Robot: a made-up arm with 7 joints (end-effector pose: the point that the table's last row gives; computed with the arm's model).
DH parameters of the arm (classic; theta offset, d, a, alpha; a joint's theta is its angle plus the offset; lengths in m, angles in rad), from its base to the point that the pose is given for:
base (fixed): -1.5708 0.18 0 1.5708
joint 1: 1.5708 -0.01 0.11 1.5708
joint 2: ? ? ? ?
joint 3: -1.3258 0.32 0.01 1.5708
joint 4: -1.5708 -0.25 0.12 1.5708
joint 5: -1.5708 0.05 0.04 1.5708
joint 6: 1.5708 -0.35 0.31 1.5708
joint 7: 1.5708 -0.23 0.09 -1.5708
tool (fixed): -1.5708 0.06 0 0
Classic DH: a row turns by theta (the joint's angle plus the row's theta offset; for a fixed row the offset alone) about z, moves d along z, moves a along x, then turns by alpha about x.
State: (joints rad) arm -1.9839 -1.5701 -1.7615 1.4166 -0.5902 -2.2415 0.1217
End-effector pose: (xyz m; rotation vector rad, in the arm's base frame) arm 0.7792 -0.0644 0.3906 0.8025 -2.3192 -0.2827
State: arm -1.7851 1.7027 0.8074 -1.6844 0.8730 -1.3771 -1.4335
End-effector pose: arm 0.4519 -0.5250 0.8185 1.6848 1.1242 -0.9922
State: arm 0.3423 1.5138 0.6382 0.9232 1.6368 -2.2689 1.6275
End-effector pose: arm -0.4330 0.1764 0.7283 -2.0860 -1.7230 0.9883
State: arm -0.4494 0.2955 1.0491 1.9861 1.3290 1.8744 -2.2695
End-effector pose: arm 0.1179 0.3690 0.7021 -2.1422 2.0452 0.4350
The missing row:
joint 2: -1.3258 0 0.4123 3.1416
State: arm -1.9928 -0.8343 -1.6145 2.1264 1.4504 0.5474 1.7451
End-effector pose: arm 0.2147 0.1832 0.4335 1.0365 -1.4746 -2.0181
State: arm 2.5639 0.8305 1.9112 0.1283 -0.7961 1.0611 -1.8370
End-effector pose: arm 0.3255 0.4631 0.0758 0.8162 -2.4084 -0.1888
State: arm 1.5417 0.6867 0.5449 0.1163 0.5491 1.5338 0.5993
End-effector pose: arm 0.1628 0.6457 0.1479 -0.4243 0.2070 -1.3967
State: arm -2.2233 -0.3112 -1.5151 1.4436 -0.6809 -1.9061 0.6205
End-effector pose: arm 0.5299 -0.6814 -0.2121 0.3710 -1.9422 -0.4611
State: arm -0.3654 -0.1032 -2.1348 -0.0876 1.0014 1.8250 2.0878
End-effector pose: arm 0.3079 0.1085 0.0922 -2.8412 -0.3204 -0.5435
